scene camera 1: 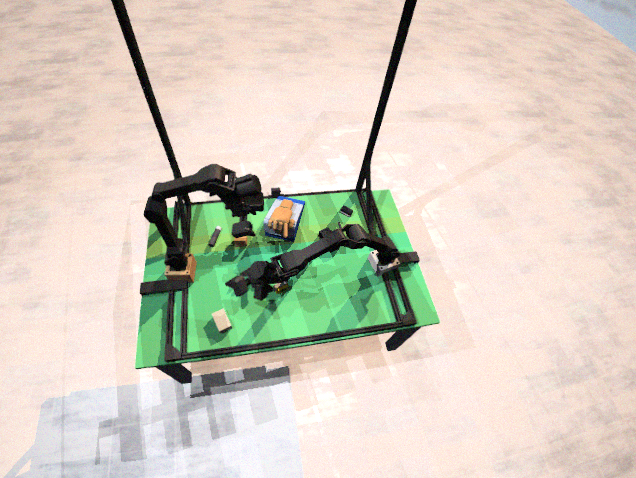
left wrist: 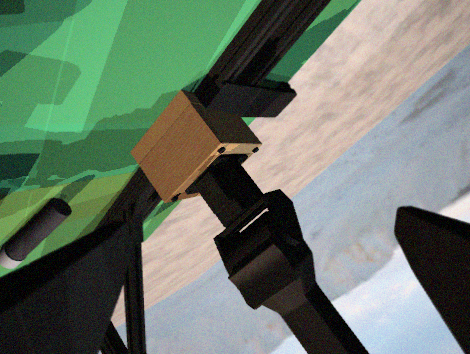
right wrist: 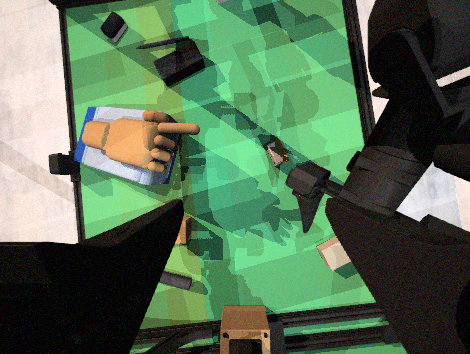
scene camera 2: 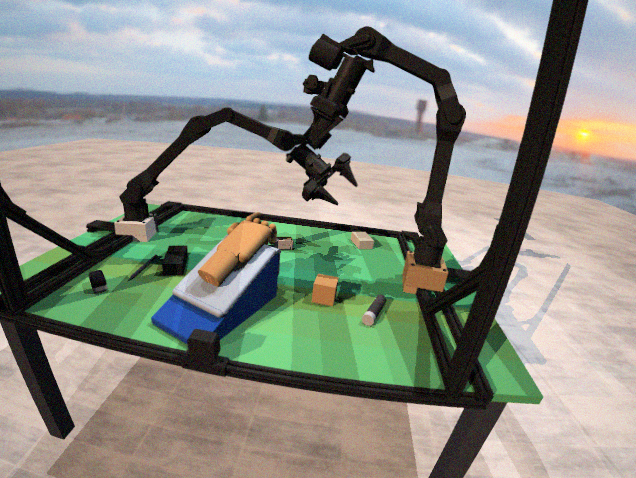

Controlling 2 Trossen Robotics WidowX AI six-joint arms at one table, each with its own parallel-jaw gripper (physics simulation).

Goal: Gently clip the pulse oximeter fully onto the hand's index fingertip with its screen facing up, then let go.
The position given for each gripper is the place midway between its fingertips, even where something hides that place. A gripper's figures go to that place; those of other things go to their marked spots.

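Distance from the lens: the right gripper (scene camera 2: 315,138) is 820 mm from the lens, the left gripper (scene camera 2: 347,195) 960 mm from the lens.
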